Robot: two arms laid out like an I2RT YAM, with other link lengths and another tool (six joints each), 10 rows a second.
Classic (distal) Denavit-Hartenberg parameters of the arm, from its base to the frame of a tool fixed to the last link. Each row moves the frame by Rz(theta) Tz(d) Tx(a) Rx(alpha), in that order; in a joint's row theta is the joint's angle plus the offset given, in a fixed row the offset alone. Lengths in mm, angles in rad.
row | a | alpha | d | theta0
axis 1 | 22.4 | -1.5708 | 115.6 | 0
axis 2 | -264 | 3.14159 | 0 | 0
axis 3 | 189.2 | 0 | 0 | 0.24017
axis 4 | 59.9 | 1.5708 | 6.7 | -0.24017
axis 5 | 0 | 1.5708 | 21.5 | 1.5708
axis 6 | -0.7 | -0.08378 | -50.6 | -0.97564
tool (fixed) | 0 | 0 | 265.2 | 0
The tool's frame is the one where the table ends.
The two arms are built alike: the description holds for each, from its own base.
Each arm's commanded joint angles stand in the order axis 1, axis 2, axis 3, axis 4, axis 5, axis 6.
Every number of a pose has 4 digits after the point. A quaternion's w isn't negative.
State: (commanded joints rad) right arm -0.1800 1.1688 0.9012 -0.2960 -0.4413 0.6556; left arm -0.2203 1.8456 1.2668 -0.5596 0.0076 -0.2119
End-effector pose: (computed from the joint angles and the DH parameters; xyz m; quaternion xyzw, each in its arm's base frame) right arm 0.3109 0.0236 0.1805 -0.7307 0.4933 -0.2868 0.3748; left arm 0.3445 -0.1065 0.0458 0.9321 -0.2998 0.2017 0.0253
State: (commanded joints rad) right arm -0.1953 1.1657 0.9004 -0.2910 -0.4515 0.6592; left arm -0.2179 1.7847 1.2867 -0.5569 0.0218 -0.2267
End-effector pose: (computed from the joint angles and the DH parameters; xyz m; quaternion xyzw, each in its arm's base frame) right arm 0.3113 0.0209 0.1825 -0.7263 0.4960 -0.2893 0.3779; left arm 0.3543 -0.1110 0.0729 0.9244 -0.2925 0.2431 0.0301
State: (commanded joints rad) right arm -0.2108 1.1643 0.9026 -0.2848 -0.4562 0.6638; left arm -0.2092 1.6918 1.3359 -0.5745 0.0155 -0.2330
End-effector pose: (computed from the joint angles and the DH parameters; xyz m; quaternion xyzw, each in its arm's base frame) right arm 0.3127 0.0169 0.1852 -0.7208 0.4999 -0.2940 0.3797; left arm 0.3667 -0.1091 0.1188 0.9099 -0.2827 0.3028 0.0214
